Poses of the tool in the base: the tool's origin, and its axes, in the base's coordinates. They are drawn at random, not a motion.
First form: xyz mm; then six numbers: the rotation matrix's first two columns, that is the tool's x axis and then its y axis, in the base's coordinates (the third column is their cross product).
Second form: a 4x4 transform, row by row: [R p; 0 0 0 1], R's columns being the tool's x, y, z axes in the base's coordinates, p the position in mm. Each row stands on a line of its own. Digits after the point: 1 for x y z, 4 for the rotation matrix.
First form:
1: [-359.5, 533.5, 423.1, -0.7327, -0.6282, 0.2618, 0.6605, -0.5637, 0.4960]
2: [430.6, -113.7, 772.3, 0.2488, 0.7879, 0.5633, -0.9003, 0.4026, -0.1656]
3: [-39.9, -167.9, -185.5, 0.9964, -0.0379, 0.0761, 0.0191, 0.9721, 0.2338]
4: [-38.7, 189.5, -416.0, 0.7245, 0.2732, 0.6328, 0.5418, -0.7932, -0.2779]
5: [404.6, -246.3, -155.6, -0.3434, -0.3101, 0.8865, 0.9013, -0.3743, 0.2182]
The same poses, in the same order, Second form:
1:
-0.7327, 0.6605, -0.1640, -359.5
-0.6282, -0.5637, 0.5363, 533.5
0.2618, 0.4960, 0.8279, 423.1
0, 0, 0, 1

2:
0.2488, -0.9003, -0.3573, 430.6
0.7879, 0.4026, -0.4659, -113.7
0.5633, -0.1656, 0.8095, 772.3
0, 0, 0, 1

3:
0.9964, 0.0191, -0.0828, -39.9
-0.0379, 0.9721, -0.2315, -167.9
0.0761, 0.2338, 0.9693, -185.5
0, 0, 0, 1

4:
0.7245, 0.5418, 0.4260, -38.7
0.2732, -0.7932, 0.5442, 189.5
0.6328, -0.2779, -0.7227, -416.0
0, 0, 0, 1

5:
-0.3434, 0.9013, 0.2642, 404.6
-0.3101, -0.3743, 0.8739, -246.3
0.8865, 0.2182, 0.4080, -155.6
0, 0, 0, 1

